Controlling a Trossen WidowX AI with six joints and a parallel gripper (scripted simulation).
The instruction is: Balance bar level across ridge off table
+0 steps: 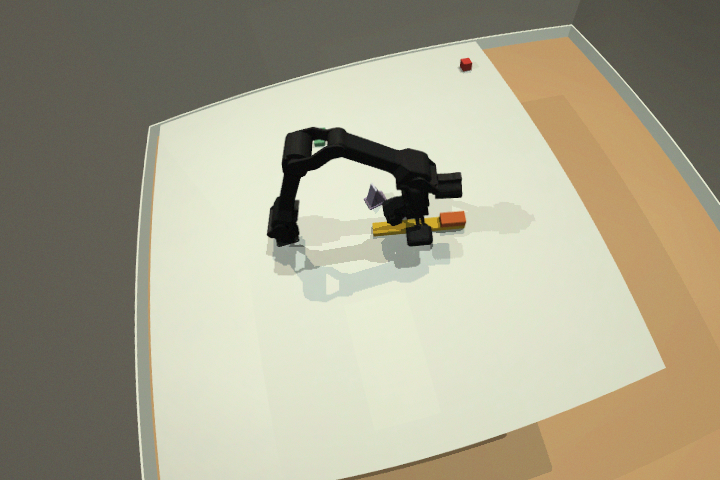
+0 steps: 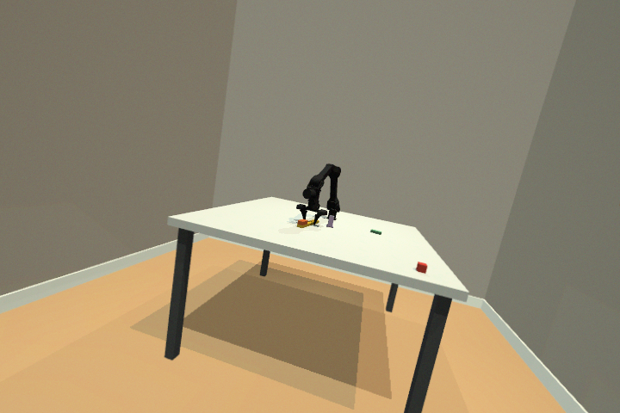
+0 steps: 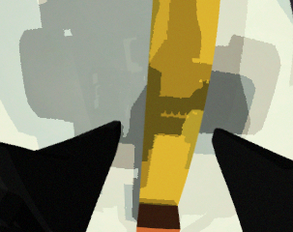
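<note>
Right now my gripper tip is 120 mm to the right of the purple ridge, 80 mm past it and 30 mm below it. The rest, counted from my gripper tip: small green block: 400 mm to the left, 190 mm behind; then small red cube: 580 mm to the left, 390 mm ahead, 10 mm above.
</note>
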